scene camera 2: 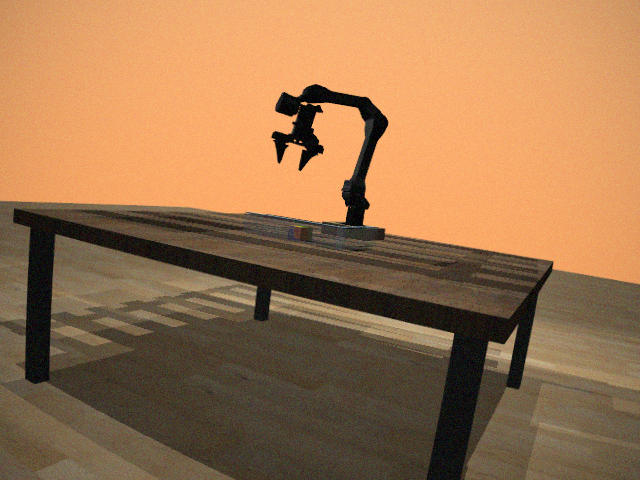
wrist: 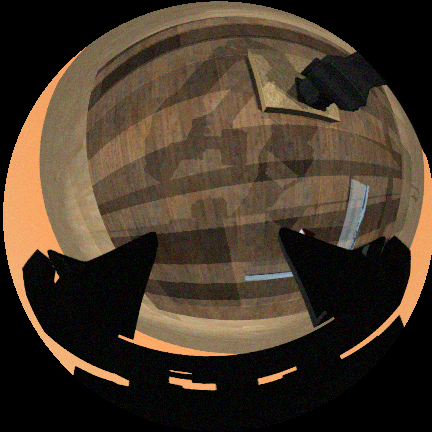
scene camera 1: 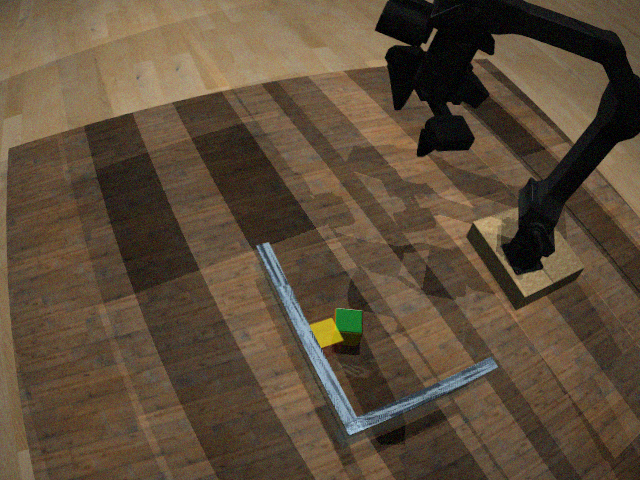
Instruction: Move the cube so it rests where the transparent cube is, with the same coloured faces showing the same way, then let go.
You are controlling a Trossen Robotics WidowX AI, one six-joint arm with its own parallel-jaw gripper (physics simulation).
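Frame: origin at the arm's base, x down, y left, z ahead, level; millimetres.
Seen in the pictures: gripper, between the fingertips: (scene camera 2: 289, 167) (wrist: 218, 236) (scene camera 1: 408, 131); arm's base, origin of its link: (scene camera 2: 354, 225) (wrist: 310, 93) (scene camera 1: 522, 257).
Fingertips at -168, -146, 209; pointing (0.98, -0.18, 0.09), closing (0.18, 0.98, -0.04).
Offsets run from my fingertips to a thing's top centre, as dx, dy, dz. "pt": to the spot under its first point. Level surfaces: height alone.
The solid cube @[+169, +194, +126] (scene camera 1: 348, 321) stands on the table with a green face up and a dark yellow side towards scene camera 1. The transparent cube @[+169, +208, +165] (scene camera 1: 325, 333) has a yellow face up and a reddish side low down; it lies between the solid cube and the long wall, close to both. In scene camera 2 the cubes @[pt +183, +251, +199] (scene camera 2: 302, 233) overlap as a small block, and I cannot tell them apart. In the wrist view a small red and white bit shows beside the right finger; the rest is hidden. My gripper (scene camera 1: 409, 129) (scene camera 2: 290, 165) (wrist: 218, 236) is open and empty, high above the table, away from the cubes.
A low L-shaped wall (scene camera 1: 320, 361) (wrist: 354, 215) with a pale blue top edge runs beside the cubes and turns a corner. The arm's base stands on a pale block (scene camera 1: 563, 260) (scene camera 2: 374, 234) (wrist: 272, 97). The wooden table @[dx +209] (scene camera 1: 77, 206) (scene camera 2: 206, 242) has dark legs.
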